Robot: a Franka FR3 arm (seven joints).
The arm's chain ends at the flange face. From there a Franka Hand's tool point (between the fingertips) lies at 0.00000 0.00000 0.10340 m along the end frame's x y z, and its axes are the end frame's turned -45 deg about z.
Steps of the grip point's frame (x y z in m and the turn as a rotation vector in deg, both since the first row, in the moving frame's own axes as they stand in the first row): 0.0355, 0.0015, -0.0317, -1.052, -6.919, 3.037; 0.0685, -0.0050, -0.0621, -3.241, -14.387, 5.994; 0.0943, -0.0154, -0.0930, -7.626, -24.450, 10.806; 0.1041, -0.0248, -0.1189, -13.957, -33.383, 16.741; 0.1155, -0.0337, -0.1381, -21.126, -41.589, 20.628; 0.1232, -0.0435, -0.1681, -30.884, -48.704, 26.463
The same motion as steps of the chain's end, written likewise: 0.0339, -0.0340, -0.0309, -5.636, -4.149, 3.037; 0.0601, -0.0734, -0.0587, -12.465, -7.881, 5.994; 0.0802, -0.1149, -0.0829, -22.681, -11.896, 10.806; 0.0874, -0.1433, -0.0991, -33.474, -13.736, 16.741; 0.0941, -0.1710, -0.1060, -44.346, -14.470, 20.628; 0.0959, -0.1952, -0.1209, -56.277, -12.601, 26.463
